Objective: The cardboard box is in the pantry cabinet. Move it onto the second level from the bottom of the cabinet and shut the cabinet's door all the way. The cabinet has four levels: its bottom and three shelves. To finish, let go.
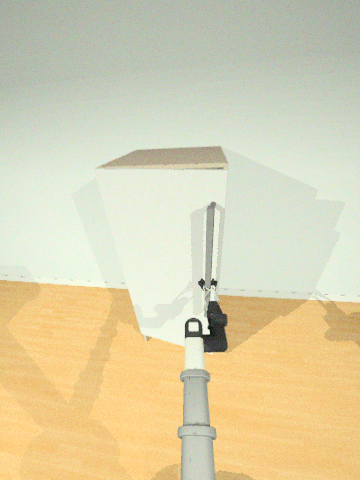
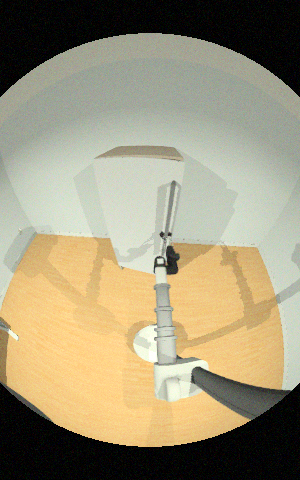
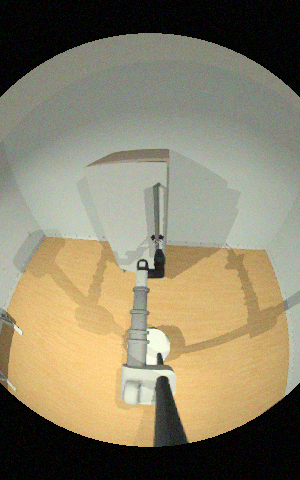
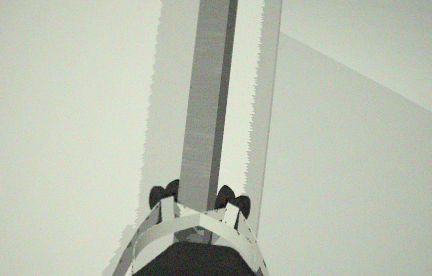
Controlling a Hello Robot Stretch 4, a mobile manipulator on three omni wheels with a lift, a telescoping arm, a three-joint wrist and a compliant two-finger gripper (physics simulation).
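Seen in the pictures: gripper, fingertip midpoint: [image 4: 199,197]; robot's base at its link origin: [image 2: 153,342] [image 3: 149,345].
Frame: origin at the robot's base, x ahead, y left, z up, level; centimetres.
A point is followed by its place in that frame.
Observation:
The pantry cabinet [image 1: 170,157] @(x 109.2, y 9.6, z 137.2 cm) [image 2: 142,152] @(x 98.9, y 9.4, z 137.2 cm) [image 3: 135,155] @(x 104.0, y 6.4, z 137.2 cm) stands against the wall, its brown top visible. Its white door [image 1: 155,240] @(x 85.6, y 17.7, z 103.9 cm) [image 2: 130,200] @(x 85.5, y 17.3, z 107.3 cm) [image 3: 122,210] @(x 85.4, y 17.1, z 102.4 cm) [image 4: 75,100] @(x 83.8, y 11.2, z 95.3 cm) covers the front but stands slightly ajar, with a thin dark gap under the top at the right. A long grey upright handle [image 1: 210,240] @(x 71.4, y -7.1, z 112.4 cm) [image 2: 171,205] @(x 71.4, y -7.5, z 112.5 cm) [image 3: 157,210] @(x 71.6, y -7.7, z 110.7 cm) [image 4: 205,100] @(x 71.5, y -6.7, z 95.2 cm) is near the door's right edge. My gripper [image 1: 208,283] @(x 76.6, y -6.7, z 86.4 cm) [image 2: 166,234] @(x 76.6, y -6.7, z 86.4 cm) [image 3: 157,237] @(x 76.6, y -6.7, z 86.4 cm) [image 4: 199,197] @(x 76.6, y -6.7, z 86.4 cm) is shut on the handle's lower part, a pad on each side. The cardboard box and the shelves are hidden behind the door.
The wall [image 1: 280,215] @(x 142.0, y -67.8, z 87.6 cm) runs behind the cabinet and carries its shadow. The wooden floor [image 1: 300,400] @(x 55.9, y -67.7, z -2.8 cm) [image 2: 225,350] @(x -27.9, y -85.0, z -2.8 cm) lies in front and at both sides. My telescoping arm [image 1: 195,400] @(x 26.0, y 0.2, z 97.5 cm) [image 2: 165,320] @(x 15.4, y -0.2, z 97.8 cm) [image 3: 139,320] @(x 16.8, y -0.6, z 97.8 cm) reaches forward to the door. Part of a pale object [image 3: 10,320] shows at the far left.

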